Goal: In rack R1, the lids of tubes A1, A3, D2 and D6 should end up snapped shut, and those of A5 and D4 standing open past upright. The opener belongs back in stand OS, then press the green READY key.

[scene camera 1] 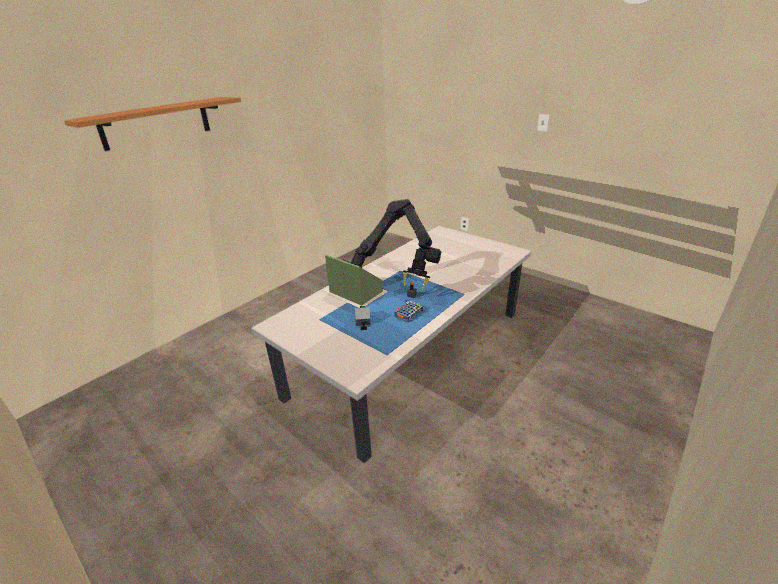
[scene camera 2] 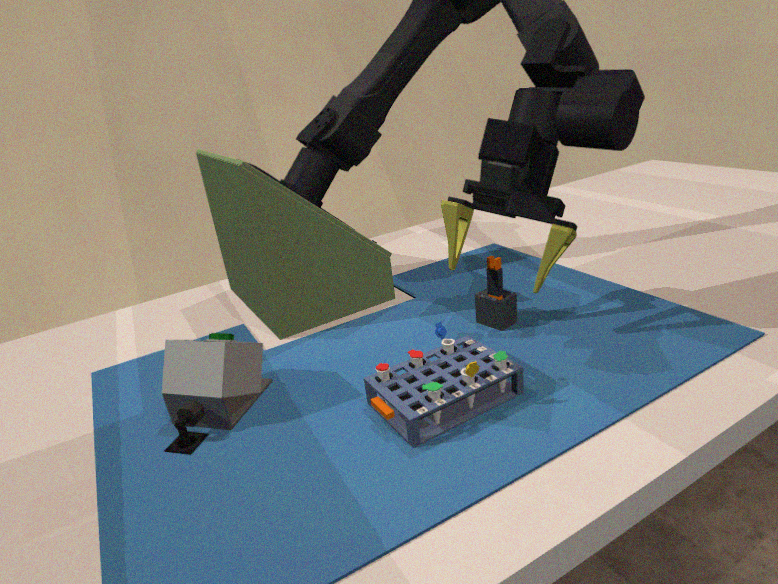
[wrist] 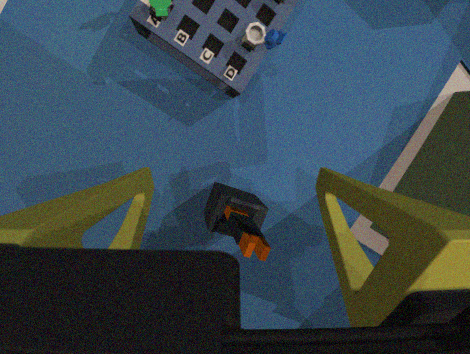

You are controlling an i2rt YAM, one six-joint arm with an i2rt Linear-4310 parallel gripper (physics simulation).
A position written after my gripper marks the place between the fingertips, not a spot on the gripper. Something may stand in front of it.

Note:
My gripper (scene camera 2: 492,281) is open and holds nothing. Also in view: an orange and black tool (wrist: 247,235).
My gripper shows as well in the wrist view (wrist: 234,176).

